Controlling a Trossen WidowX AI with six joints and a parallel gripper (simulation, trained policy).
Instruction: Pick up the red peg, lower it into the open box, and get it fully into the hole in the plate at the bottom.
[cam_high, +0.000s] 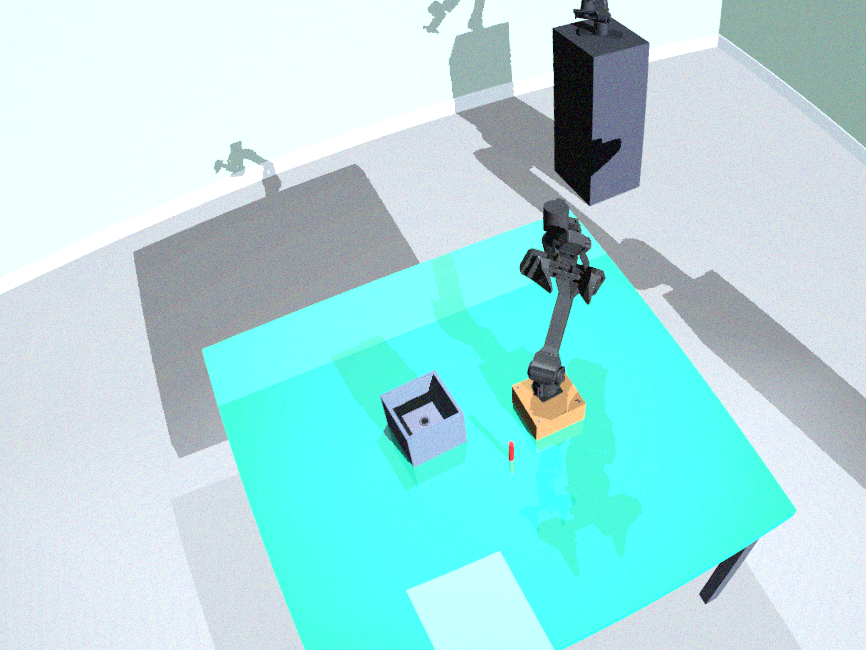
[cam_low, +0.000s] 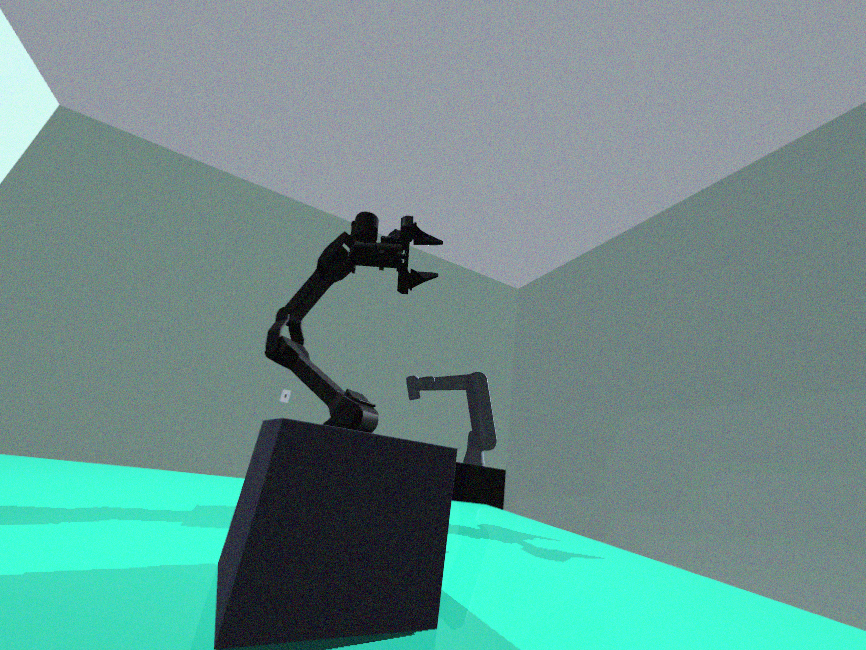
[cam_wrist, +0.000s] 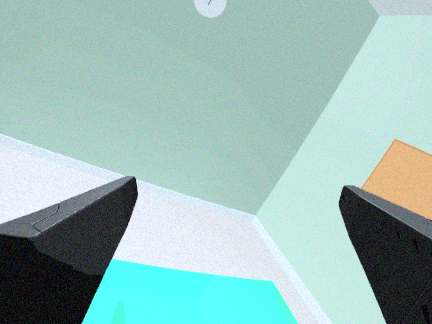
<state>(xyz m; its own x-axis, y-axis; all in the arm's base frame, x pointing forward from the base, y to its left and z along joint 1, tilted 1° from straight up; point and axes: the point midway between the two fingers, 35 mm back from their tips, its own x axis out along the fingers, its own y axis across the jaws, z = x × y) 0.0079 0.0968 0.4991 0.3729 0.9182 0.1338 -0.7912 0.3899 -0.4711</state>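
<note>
The red peg is 54 cm below my gripper tip, 14 cm ahead of it and 2 cm to the right of it.
</note>
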